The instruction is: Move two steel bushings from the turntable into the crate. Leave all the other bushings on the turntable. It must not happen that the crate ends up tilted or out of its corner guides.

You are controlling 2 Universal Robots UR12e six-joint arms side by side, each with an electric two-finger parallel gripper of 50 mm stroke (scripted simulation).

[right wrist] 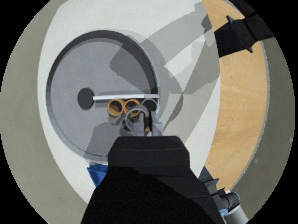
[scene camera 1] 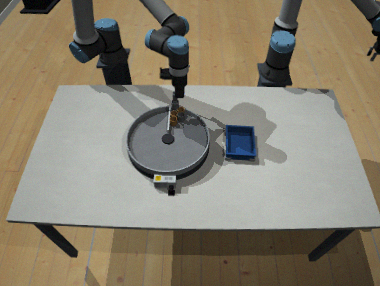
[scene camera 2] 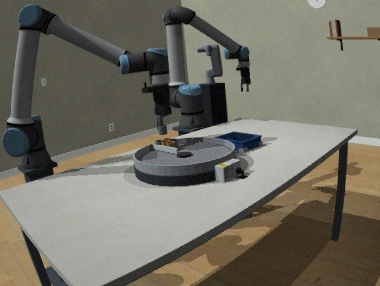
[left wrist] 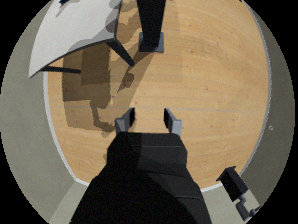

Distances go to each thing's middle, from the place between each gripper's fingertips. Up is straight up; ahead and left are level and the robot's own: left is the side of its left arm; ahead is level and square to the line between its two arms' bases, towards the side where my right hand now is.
My right hand is 120 mm short of the blue crate [scene camera 1: 238, 138], 360 mm to the right of it and 130 mm above it.
My left gripper is now 80 cm to the left of the blue crate, 72 cm short of it and 15 cm above it.
